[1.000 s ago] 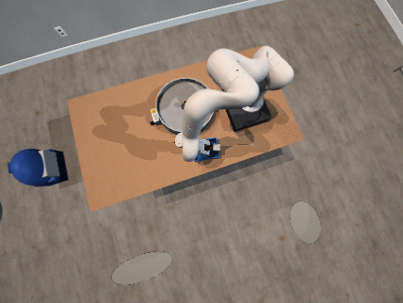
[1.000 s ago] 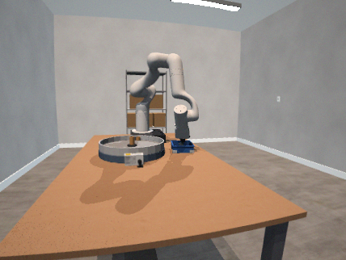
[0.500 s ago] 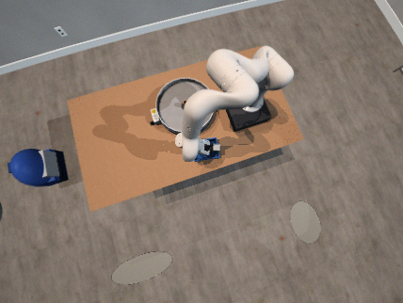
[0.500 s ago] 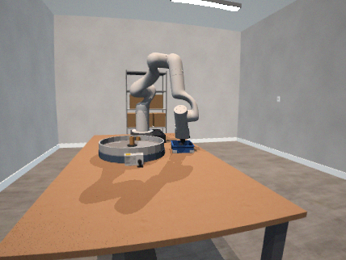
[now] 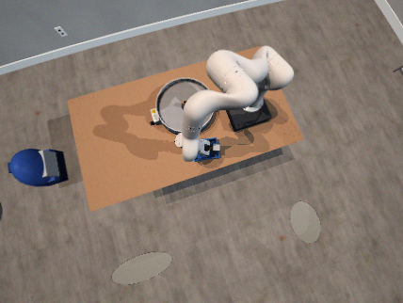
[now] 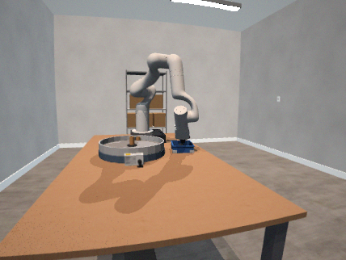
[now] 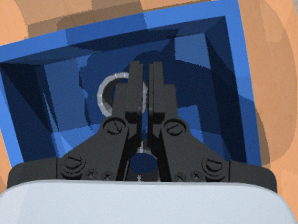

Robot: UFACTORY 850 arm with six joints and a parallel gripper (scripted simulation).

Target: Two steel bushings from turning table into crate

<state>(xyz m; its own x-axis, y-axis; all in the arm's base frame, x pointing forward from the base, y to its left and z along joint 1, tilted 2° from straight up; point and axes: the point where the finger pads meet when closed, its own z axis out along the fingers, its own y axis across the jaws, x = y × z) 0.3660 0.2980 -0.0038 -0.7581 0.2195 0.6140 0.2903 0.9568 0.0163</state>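
The blue crate is 4 cm ahead of my hand, 3 cm below it and 2 cm to the right of it. From my hand the other things lie so: grey turning table (36 cm to the right, 11 cm ahead).
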